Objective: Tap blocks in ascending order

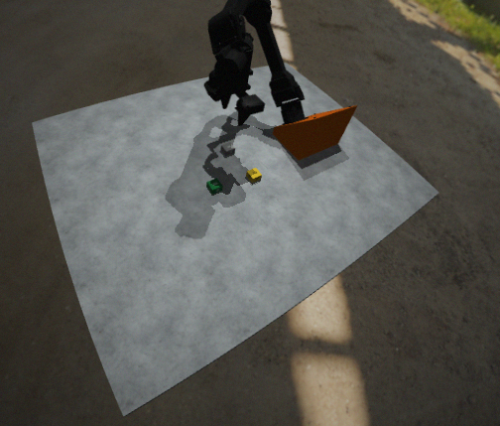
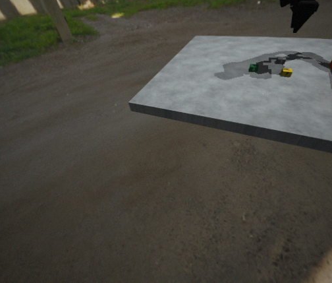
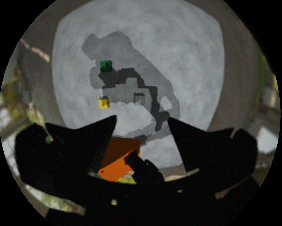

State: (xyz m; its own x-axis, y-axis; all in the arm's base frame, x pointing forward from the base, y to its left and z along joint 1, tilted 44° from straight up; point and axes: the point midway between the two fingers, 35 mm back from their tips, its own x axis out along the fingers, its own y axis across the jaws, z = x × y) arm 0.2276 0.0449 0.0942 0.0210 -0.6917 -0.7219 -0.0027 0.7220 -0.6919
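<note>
Now: gripper tip 12 cm above the grey block. Round my gripper tip: green block (12 cm to the left, 12 cm below, 11 cm ahead); yellow block (13 cm to the left, 12 cm below, 1 cm behind).
</note>
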